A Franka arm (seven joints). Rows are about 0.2 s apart.
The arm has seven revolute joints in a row. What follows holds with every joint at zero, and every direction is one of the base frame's. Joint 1 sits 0.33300 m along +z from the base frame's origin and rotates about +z. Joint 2 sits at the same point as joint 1 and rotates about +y. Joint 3 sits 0.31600 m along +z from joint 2 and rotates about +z. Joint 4 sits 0.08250 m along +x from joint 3 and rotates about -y. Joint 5 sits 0.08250 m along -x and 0.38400 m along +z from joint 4 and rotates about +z. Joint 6 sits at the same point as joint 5 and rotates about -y. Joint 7 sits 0.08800 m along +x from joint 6 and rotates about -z. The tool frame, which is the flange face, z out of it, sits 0.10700 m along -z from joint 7; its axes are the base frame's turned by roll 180.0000, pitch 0.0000 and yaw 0.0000 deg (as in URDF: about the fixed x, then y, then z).
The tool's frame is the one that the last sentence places.
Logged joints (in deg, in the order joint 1, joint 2, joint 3, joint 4, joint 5, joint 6, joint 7), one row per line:
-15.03 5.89 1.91 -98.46 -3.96 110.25 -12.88
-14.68 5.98 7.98 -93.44 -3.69 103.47 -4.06
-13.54 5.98 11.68 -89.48 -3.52 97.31 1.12
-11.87 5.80 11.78 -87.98 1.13 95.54 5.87
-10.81 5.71 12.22 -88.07 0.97 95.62 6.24
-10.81 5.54 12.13 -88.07 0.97 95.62 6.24
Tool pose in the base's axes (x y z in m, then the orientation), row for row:
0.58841 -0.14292 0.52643 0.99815 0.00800 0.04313 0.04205
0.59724 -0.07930 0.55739 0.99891 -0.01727 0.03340 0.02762
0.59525 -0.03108 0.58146 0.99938 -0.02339 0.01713 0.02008
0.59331 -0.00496 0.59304 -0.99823 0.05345 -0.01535 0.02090
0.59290 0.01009 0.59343 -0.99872 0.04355 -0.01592 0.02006
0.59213 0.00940 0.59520 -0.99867 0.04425 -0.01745 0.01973
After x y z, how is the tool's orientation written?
As a quaternion, x y z w.
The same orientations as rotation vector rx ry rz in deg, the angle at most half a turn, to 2 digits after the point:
175.01 1.40 7.56
176.71 -3.06 5.91
177.62 -4.16 3.04
-177.33 9.50 -2.73
-177.51 7.74 -2.83
-177.54 7.87 -3.10

